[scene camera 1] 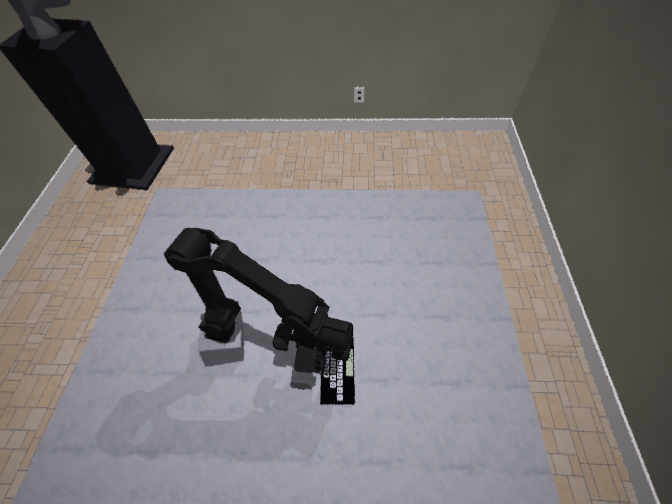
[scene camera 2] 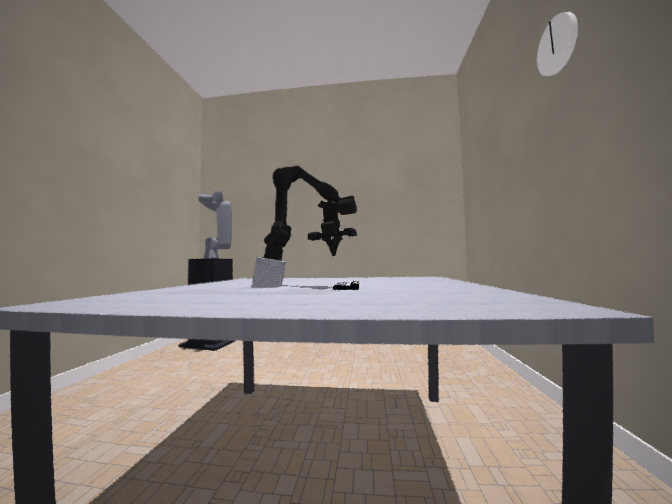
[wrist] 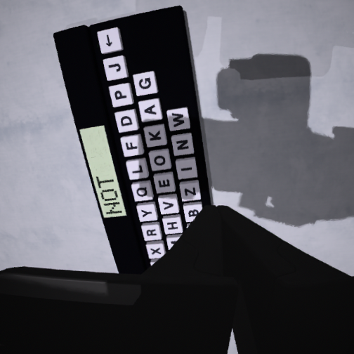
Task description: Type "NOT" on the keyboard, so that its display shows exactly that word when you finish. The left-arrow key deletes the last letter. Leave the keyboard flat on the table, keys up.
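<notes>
The black keyboard point(scene camera 1: 330, 394) point(scene camera 2: 345, 286) point(wrist: 155, 35) lies flat on the table, keys up. Its pale green display point(scene camera 1: 350, 364) point(wrist: 94, 150) reads "NOT" in the wrist view. White letter keys and the left-arrow key point(wrist: 109, 40) show in the wrist view. My gripper point(scene camera 2: 333, 254) point(wrist: 214, 216) is shut and empty, fingertips together. In scene camera 2 it hangs well above the keyboard, apart from it. In the wrist view the fingers hide the keyboard's lower end. In scene camera 1 the arm covers the keyboard's far part.
The table point(scene camera 1: 423, 325) point(scene camera 2: 325, 328) bears the arm's grey base block point(scene camera 1: 221, 355) point(scene camera 2: 268, 272). The arm point(scene camera 1: 260, 279) point(scene camera 2: 281, 206) reaches from that block over to the keyboard. A dark pedestal point(scene camera 1: 103, 103) point(scene camera 2: 210, 269) with a grey arm stands on the floor beyond the table.
</notes>
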